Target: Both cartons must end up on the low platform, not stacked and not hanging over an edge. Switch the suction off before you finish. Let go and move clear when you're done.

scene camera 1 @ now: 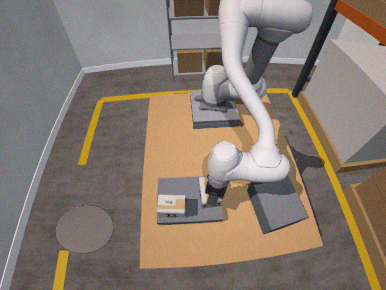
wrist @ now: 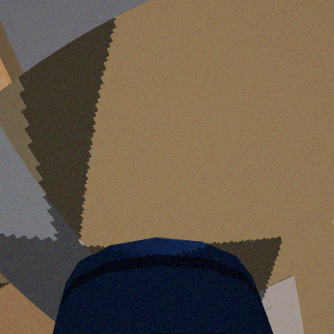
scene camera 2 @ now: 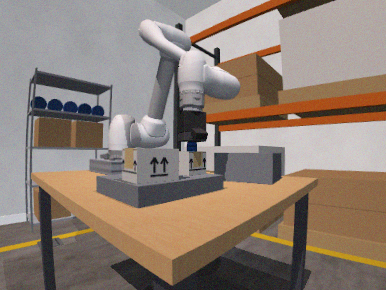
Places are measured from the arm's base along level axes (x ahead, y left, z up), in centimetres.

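Pixels of known places: end effector, tool point: (wrist: 159, 262); arm's base, origin of the base link: (scene camera 1: 213, 102) (scene camera 2: 121, 159).
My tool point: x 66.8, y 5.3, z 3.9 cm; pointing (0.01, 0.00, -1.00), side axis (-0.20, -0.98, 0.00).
For each thing: its middle in the pictures, then the offset to it from my tool point. Level surfaces: height alone.
- low platform, body centre: (scene camera 2: 162, 183) (scene camera 1: 189, 199) dx +1.4, dy -12.4, dz -8.8 cm
- tan carton, body centre: (scene camera 2: 150, 164) (scene camera 1: 172, 206) dx +8.1, dy -19.2, dz -2.3 cm
- taller grey block, body centre: (scene camera 2: 249, 166) (scene camera 1: 275, 203) dx -0.1, dy +31.8, dz -5.2 cm
- wooden table, its level: dz -11.2 cm
The low platform (scene camera 1: 178, 184) (scene camera 2: 160, 193) carries both cartons side by side, apart and not stacked. One white and tan carton (scene camera 1: 171, 204) (scene camera 2: 158, 165) stands upright near its left edge in scene camera 1. The other carton (scene camera 1: 202, 187) (scene camera 2: 197, 162) (wrist: 200, 125) stands near the right edge, partly hidden under the tool, so its clearance there cannot be judged. My blue suction cup (scene camera 2: 192, 146) (wrist: 160, 255) is directly over that carton's top and appears to touch it. The cup is hidden in scene camera 1. Whether suction is on does not show.
A taller grey block (scene camera 1: 280, 210) (scene camera 2: 250, 167) stands on the wooden table (scene camera 1: 170, 250) (scene camera 2: 210, 220), right of the low platform. The arm's grey base plate (scene camera 1: 215, 120) is at the back. Racks with boxes stand behind and to the right.
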